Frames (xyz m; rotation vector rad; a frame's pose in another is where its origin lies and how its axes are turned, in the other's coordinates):
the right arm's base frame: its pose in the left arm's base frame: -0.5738 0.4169 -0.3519 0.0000 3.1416 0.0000
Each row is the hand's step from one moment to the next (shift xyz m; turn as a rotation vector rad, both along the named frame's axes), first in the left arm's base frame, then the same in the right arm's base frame.
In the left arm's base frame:
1: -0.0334 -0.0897 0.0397 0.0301 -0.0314 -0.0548
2: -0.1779 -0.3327 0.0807 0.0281 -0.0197 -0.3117
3: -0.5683 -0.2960 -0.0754 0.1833 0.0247 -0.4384
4: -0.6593 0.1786 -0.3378 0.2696 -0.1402 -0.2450
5: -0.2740 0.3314 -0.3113 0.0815 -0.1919 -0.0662
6: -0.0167 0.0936 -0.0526 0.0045 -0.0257 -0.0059
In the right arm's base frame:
1: 0.0334 -0.0897 -0.0397 -0.0301 -0.0314 0.0548
2: 0.1779 -0.3327 -0.0807 -0.0281 -0.0197 0.3117
3: 0.5683 -0.2960 0.0754 -0.1833 0.0247 0.4384
4: 0.6593 0.1786 0.3378 -0.2696 -0.1402 0.2450
5: 0.2740 0.3314 0.3113 -0.0815 -0.1919 0.0662
6: 0.0167 0.0936 0.0526 -0.0045 -0.0257 0.0059

